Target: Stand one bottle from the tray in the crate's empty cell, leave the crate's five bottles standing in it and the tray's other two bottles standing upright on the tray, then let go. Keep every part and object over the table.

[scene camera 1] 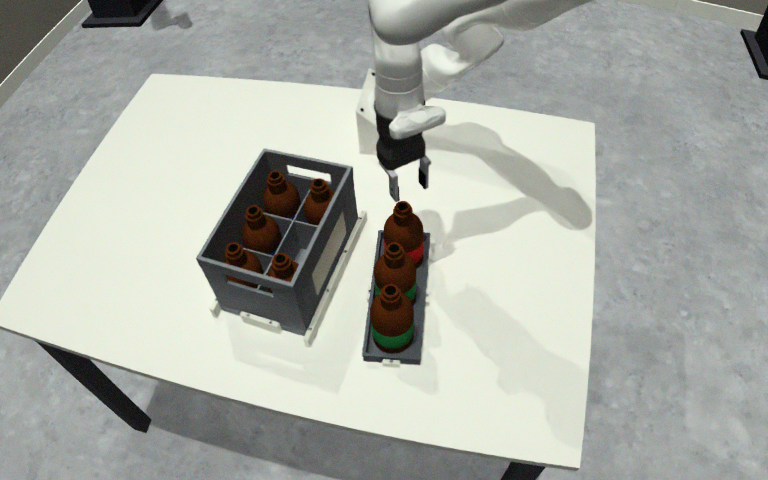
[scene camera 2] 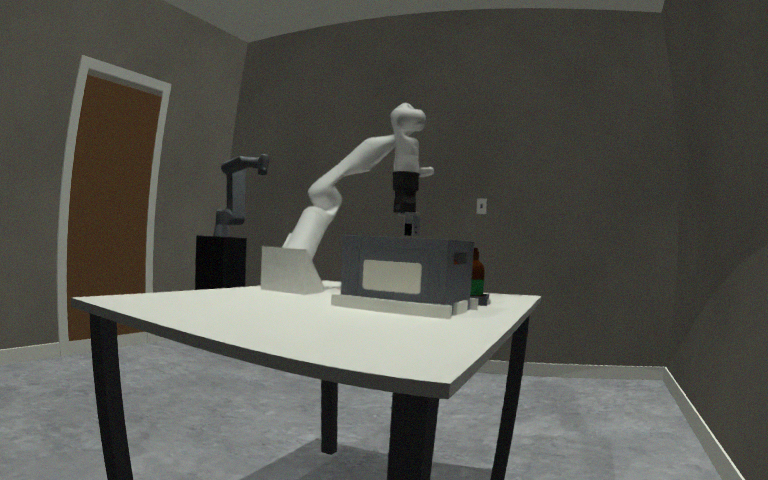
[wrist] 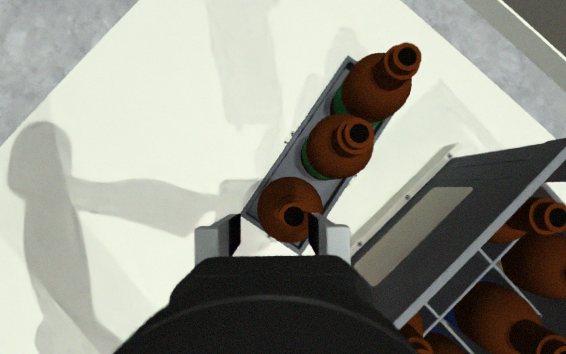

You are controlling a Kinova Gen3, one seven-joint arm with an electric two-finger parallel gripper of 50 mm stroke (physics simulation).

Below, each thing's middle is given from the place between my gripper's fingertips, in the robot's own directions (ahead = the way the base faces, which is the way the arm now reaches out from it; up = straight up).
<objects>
Now: hand 10 mm short of the red-banded brown bottle (scene camera 1: 404, 227), 10 mm to the left of it and 100 mm above it.
</objects>
